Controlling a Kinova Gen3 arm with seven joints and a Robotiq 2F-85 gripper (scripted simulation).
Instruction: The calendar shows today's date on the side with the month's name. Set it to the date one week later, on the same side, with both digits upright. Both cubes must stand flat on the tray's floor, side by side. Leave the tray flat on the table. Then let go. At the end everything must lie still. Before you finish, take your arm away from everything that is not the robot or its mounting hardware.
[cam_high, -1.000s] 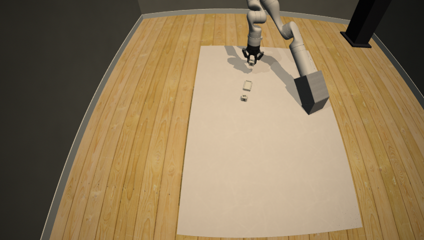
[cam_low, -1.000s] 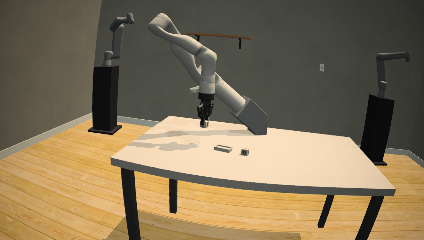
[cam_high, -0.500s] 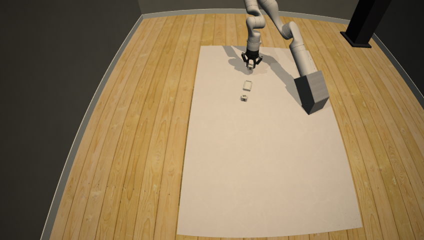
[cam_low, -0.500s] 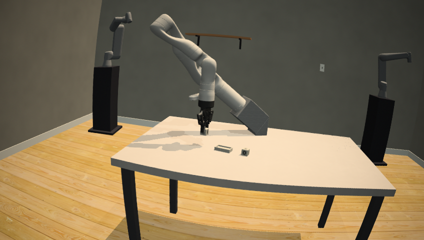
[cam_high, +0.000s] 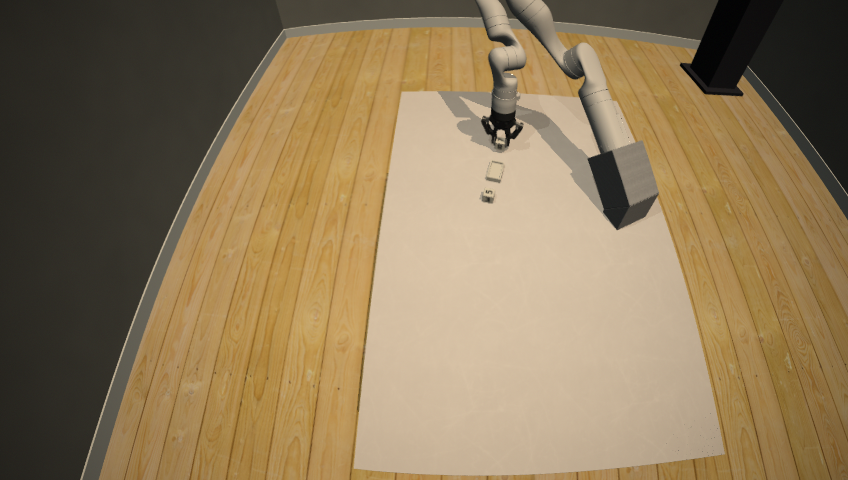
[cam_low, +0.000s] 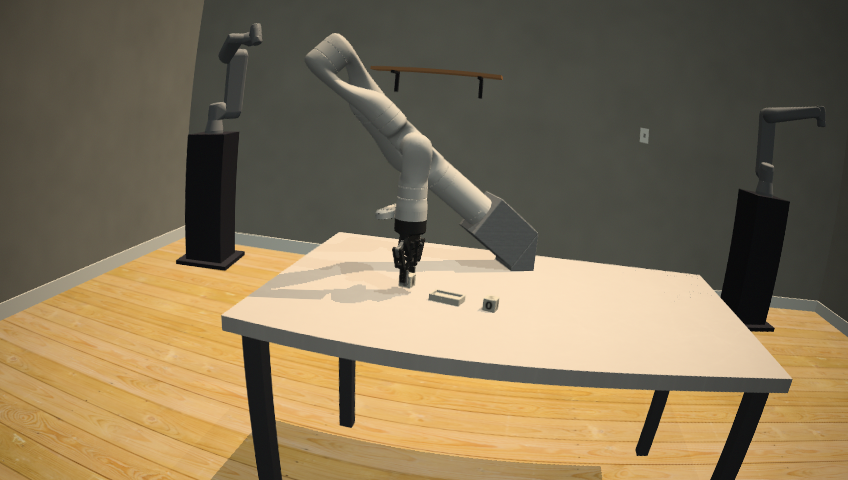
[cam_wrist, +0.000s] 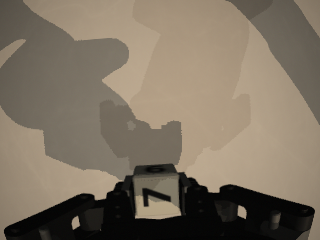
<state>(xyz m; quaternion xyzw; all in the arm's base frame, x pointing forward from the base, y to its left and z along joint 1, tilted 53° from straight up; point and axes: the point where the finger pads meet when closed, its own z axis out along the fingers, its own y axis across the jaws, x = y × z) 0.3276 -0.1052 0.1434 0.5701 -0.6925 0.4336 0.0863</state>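
Right now the white calendar tray is 100 mm to the left of my hand, 40 mm below it and 30 mm ahead of it. Round my hand: white digit cube 10 mm below.
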